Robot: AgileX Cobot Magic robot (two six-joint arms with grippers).
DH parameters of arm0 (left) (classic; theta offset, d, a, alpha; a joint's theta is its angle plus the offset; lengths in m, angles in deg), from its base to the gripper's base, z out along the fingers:
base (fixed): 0 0 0 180
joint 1: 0 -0.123 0 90
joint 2: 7.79 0 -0.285 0
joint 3: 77.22 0 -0.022 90
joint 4: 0 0.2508 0 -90
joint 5: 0 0 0.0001 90
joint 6: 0 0.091 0 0
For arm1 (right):
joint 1: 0 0.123 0 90
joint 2: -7.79 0 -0.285 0
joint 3: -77.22 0 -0.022 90
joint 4: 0 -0.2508 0 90
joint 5: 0 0 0.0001 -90
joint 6: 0 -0.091 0 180
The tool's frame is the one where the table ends.
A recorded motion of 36 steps. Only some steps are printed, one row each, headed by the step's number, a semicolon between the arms.
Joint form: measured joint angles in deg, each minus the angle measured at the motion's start. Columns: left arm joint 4, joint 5, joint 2, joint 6, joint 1, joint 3; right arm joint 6, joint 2, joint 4, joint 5, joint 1, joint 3.
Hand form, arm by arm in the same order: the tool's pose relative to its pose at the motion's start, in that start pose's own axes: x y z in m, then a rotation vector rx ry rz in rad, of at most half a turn. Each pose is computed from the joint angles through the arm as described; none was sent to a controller.
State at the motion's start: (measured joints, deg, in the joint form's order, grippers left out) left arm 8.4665 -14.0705 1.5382 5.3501 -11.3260 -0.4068; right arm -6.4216 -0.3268 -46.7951 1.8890 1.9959 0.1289
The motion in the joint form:
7: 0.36 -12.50 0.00 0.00 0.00 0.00; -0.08 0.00 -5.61 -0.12 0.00 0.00
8: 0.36 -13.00 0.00 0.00 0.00 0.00; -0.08 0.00 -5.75 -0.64 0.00 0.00
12: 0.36 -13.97 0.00 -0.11 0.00 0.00; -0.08 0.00 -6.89 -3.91 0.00 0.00
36: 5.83 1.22 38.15 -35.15 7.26 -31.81; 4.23 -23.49 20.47 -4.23 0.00 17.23
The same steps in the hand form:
7: -0.0196 0.0016 -0.0021 -0.0182 -0.2174 0.0059; -0.0002 0.0003 0.0000 -0.0033 -0.0017 0.0993
8: -0.0204 0.0017 -0.0023 -0.0190 -0.2261 0.0059; -0.0010 0.0003 0.0000 -0.0040 -0.0108 0.1017
12: -0.0219 0.0018 -0.0027 -0.0202 -0.2430 0.0040; -0.0062 0.0003 -0.0002 -0.0075 -0.0677 0.1217
36: -0.0912 0.0056 0.1266 0.1413 0.1390 -0.5483; -0.0486 0.0567 0.0473 0.0651 0.0104 -0.4309

